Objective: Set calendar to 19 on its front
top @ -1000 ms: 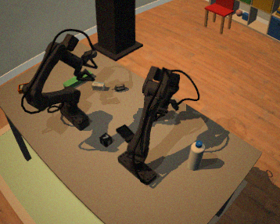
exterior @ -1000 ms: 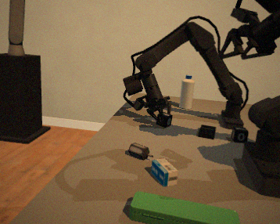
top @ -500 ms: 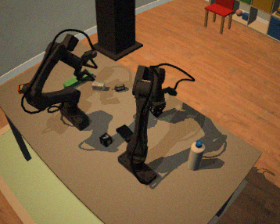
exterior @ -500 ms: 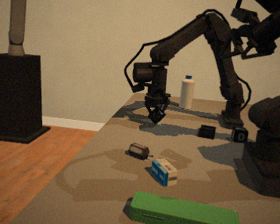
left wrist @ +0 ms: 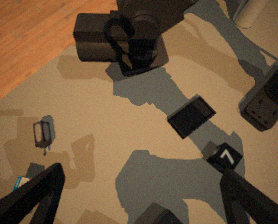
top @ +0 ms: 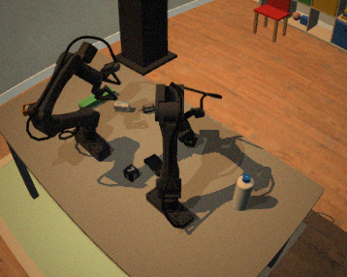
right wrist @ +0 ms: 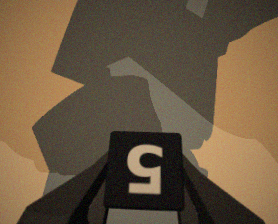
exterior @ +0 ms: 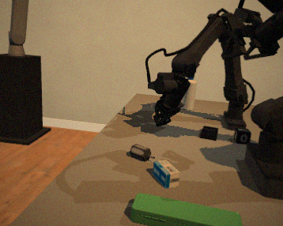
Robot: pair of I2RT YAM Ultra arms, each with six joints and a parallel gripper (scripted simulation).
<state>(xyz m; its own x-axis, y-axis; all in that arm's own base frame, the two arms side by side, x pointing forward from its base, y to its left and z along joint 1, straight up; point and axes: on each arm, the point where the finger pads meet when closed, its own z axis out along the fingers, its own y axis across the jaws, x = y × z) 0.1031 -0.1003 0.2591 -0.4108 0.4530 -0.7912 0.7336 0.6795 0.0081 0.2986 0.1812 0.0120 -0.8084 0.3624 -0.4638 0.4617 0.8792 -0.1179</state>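
My right hand is 30 cm past the black cube, 5 cm to the right of it and 1 cm above it. From my right hand the other things lie so: blue-and-white box: 5 cm behind, 40 cm to the left, 1 cm below; then green box: 9 cm behind, 55 cm to the left, 2 cm below; then dark grey object: 2 cm ahead, 30 cm to the left, 1 cm below.
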